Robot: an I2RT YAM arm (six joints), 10 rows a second.
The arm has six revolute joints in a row. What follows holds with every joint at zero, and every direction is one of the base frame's.
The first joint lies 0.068 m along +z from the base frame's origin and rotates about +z.
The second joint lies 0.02 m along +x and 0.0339 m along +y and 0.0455 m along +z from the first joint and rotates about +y.
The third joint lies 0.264 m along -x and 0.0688 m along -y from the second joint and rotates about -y.
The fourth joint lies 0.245 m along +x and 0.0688 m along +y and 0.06 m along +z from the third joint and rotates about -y.
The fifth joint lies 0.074 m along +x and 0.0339 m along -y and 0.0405 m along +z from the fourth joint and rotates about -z.
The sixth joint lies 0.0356 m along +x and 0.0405 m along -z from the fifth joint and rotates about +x.
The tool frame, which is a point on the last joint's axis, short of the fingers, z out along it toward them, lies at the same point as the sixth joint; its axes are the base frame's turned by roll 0, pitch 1.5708 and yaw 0 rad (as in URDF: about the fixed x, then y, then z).
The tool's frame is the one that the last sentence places.
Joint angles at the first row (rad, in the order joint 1, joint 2, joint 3, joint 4, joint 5, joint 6):
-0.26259, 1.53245, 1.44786, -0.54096, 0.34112, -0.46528
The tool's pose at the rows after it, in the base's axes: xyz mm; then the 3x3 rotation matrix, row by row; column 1 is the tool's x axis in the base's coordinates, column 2 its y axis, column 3 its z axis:
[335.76 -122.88 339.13], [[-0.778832 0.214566 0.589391], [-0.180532 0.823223 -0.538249], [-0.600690 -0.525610 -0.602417]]
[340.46 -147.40 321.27], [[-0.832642 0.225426 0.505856], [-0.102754 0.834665 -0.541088], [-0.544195 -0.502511 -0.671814]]
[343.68 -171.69 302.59], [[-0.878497 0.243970 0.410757], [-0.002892 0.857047 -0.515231], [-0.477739 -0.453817 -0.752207]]
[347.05 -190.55 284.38], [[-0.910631 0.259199 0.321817], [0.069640 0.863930 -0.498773], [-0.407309 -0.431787 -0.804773]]
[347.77 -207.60 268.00], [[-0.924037 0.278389 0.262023], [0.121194 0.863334 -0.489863], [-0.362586 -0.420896 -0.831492]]
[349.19 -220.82 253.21], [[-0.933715 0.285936 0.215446], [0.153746 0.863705 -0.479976], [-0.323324 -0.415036 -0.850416]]
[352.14 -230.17 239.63], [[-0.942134 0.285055 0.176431], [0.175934 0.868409 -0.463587], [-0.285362 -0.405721 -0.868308]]
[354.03 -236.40 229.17], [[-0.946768 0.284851 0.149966], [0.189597 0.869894 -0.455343], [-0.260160 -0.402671 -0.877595]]
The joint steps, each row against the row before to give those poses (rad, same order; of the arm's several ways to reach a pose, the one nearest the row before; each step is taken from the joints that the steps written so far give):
-0.05570, 0.05346, 0.01819, -0.03030, -0.00824, 0.01045
-0.05996, 0.07353, 0.03706, -0.05921, -0.01134, 0.01614
-0.05785, 0.08464, 0.05653, -0.09079, -0.02365, 0.03706
-0.03939, 0.07722, 0.04575, -0.06485, 0.00274, 0.02088
-0.03642, 0.05604, 0.01942, -0.01914, 0.00272, 0.00864
-0.02597, 0.05038, 0.01766, -0.01128, 0.00326, 0.00034
-0.01551, 0.04956, 0.02301, -0.01673, -0.00017, 0.00096
-0.00985, 0.03385, 0.01132, -0.00429, 0.00343, -0.00010

